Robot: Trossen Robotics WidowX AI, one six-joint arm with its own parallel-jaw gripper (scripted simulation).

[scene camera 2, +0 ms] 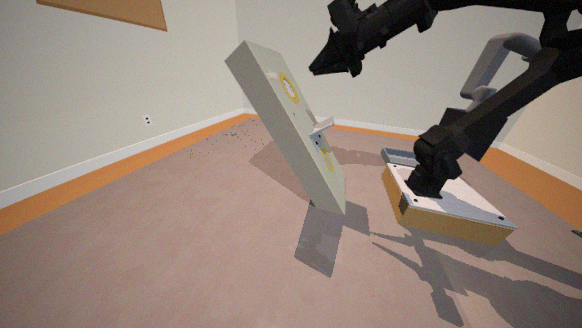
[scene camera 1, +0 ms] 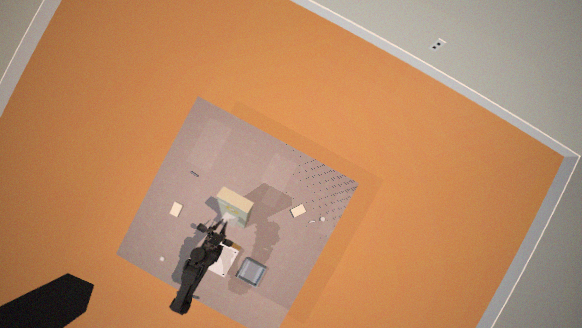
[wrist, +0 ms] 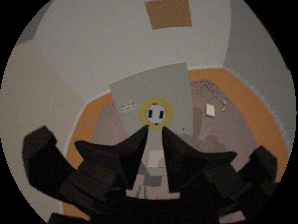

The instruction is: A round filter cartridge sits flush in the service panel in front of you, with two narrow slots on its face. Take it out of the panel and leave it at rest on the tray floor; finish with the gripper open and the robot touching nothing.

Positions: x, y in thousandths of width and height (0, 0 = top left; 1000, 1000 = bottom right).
Labels:
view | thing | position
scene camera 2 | gripper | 535, 218
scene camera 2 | pale service panel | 448, 218
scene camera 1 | pale service panel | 391, 608
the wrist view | gripper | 522, 574
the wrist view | pale service panel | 565, 382

